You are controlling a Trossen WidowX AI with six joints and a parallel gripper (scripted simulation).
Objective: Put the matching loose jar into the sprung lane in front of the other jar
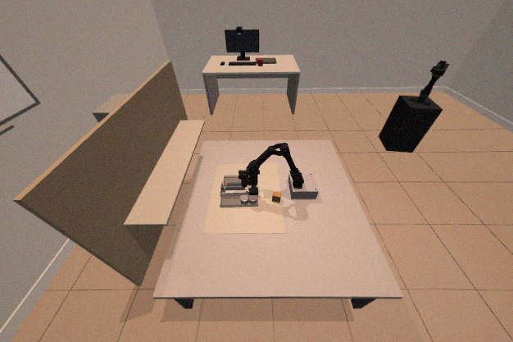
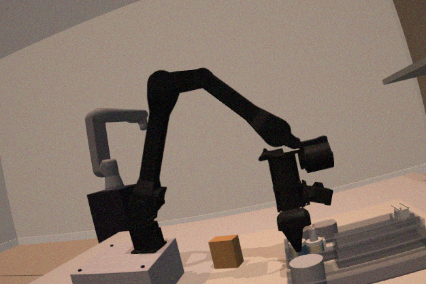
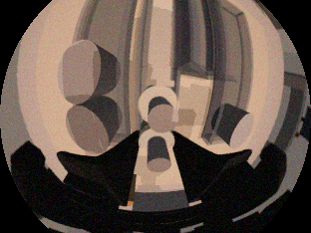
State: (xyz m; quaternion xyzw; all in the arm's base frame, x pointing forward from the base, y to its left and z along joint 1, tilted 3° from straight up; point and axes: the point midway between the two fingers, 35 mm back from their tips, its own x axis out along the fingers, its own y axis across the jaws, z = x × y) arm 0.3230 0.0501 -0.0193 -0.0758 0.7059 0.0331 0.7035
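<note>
The grey rack lies 140 mm ahead of my gripper tip and 10 mm below it. The rest, counted from my gripper tip: orange-brown block: 170 mm behind, 40 mm to the left; then wooden shelf: 500 mm ahead, 60 mm to the left, 330 mm above; then pusher plate: 150 mm ahead, 10 mm to the right, 20 mm above.
</note>
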